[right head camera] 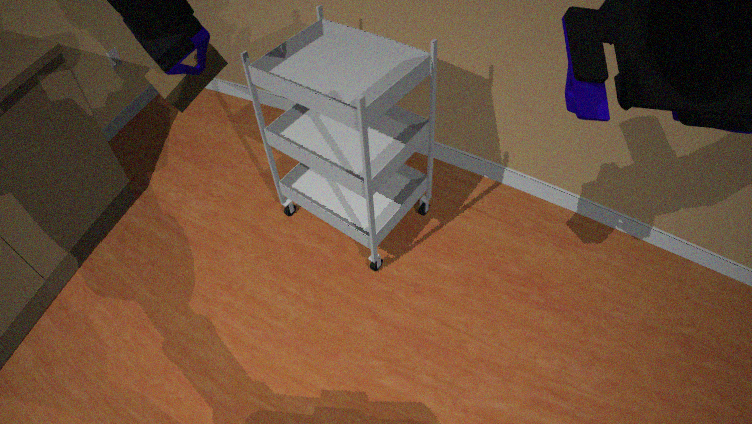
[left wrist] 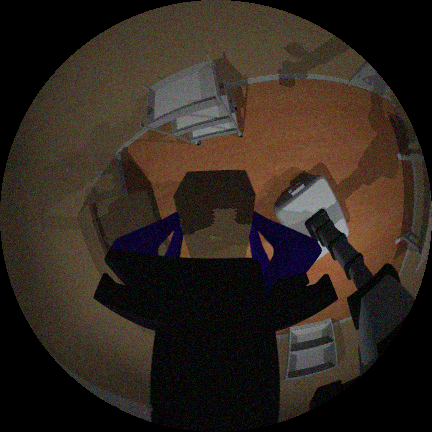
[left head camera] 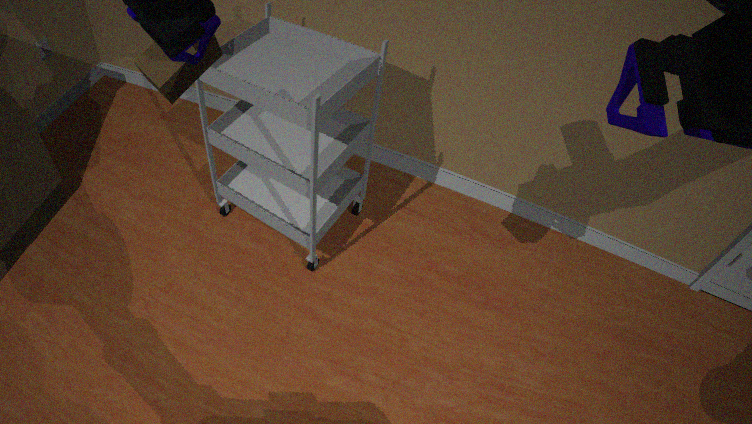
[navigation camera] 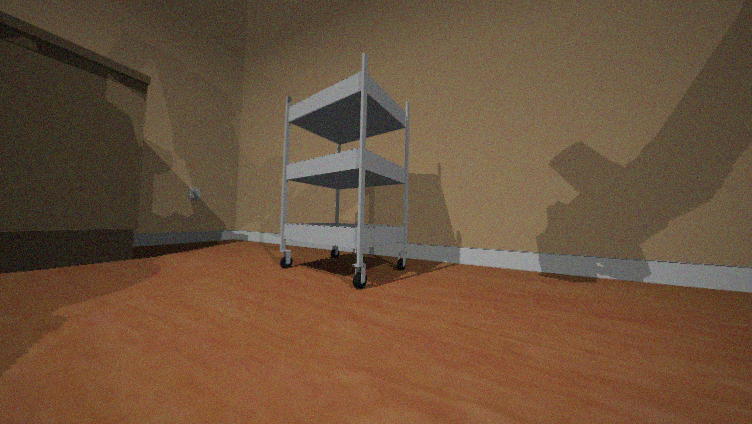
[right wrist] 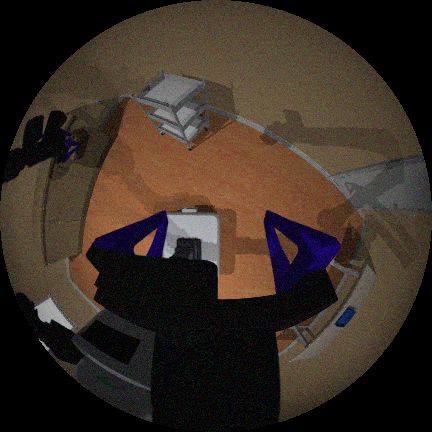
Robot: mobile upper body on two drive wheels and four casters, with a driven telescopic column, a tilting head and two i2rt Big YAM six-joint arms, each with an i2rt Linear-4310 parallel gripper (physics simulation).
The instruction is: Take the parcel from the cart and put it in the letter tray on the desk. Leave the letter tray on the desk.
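Places are measured from the left arm's base along level axes (x ahead, y left, z up), in centimetres.
Pixels of known places: left gripper, fingertip midpoint: (right head camera: pixel 189 59) (left wrist: pixel 215 214) (left head camera: pixel 184 46) (right wrist: pixel 76 140); right gripper, fingertip midpoint: (right head camera: pixel 623 106) (left head camera: pixel 648 121) (right wrist: pixel 215 215).
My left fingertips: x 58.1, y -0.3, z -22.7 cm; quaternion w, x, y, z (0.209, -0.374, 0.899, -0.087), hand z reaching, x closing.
Behind a point stands the place of what it marks.
The parcel, a brown box (left head camera: pixel 167 73) @(x 53.4, y 0.8, z -23.3 cm) (right head camera: pixel 185 94) @(x 54.4, y -0.1, z -25.9 cm) (left wrist: pixel 215 187) @(x 59.8, y -2.4, z -21.0 cm), is held in the air by my left gripper (left head camera: pixel 188 56) @(x 58.1, y -0.3, z -22.7 cm) (right head camera: pixel 190 62) @(x 58.1, y -0.3, z -22.7 cm) (left wrist: pixel 215 214) @(x 58.1, y -0.3, z -22.7 cm), which is shut on it. It is left of the cart in both head views. The white three-shelf cart (left head camera: pixel 314 173) @(x 97.3, y -17.6, z -88.9 cm) (right head camera: pixel 365 168) @(x 97.0, y -17.2, z -86.6 cm) (left wrist: pixel 185 92) @(x 122.6, y -10.5, z -74.4 cm) (right wrist: pixel 175 90) @(x 125.4, y -13.9, z -74.4 cm) (navigation camera: pixel 362 158) @(x 97.1, y -17.5, z -98.4 cm) stands near the wall, its top shelf bare. My right gripper (right wrist: pixel 215 215) @(x 35.2, y -44.9, z -12.5 cm) (left head camera: pixel 674 129) @(x 35.2, y -44.9, z -12.5 cm) (right head camera: pixel 631 113) @(x 35.2, y -44.9, z -12.5 cm) is open and empty. In the right wrist view a blue item (right wrist: pixel 345 317) @(x -96.4, y -212.7, z -68.3 cm) lies on a pale table (right wrist: pixel 362 290) @(x -59.2, y -229.2, z -68.7 cm), perhaps the desk; I cannot tell whether it is the letter tray.
A long brown cabinet (right head camera: pixel 63 131) @(x 115.7, y 99.8, z -81.1 cm) (right wrist: pixel 65 210) @(x 34.6, y 138.8, z -93.4 cm) (navigation camera: pixel 78 131) @(x 111.9, y 101.6, z -84.6 cm) stands at the left. My white base (left wrist: pixel 317 200) @(x 17.4, y -31.4, z -114.8 cm) (right wrist: pixel 207 227) @(x 19.5, y -38.7, z -114.7 cm) shows in the wrist views. A white shelved unit (left wrist: pixel 312 345) @(x -216.6, y 47.3, z -99.7 cm) is at the lower right of the left wrist view. A wall runs behind the cart.
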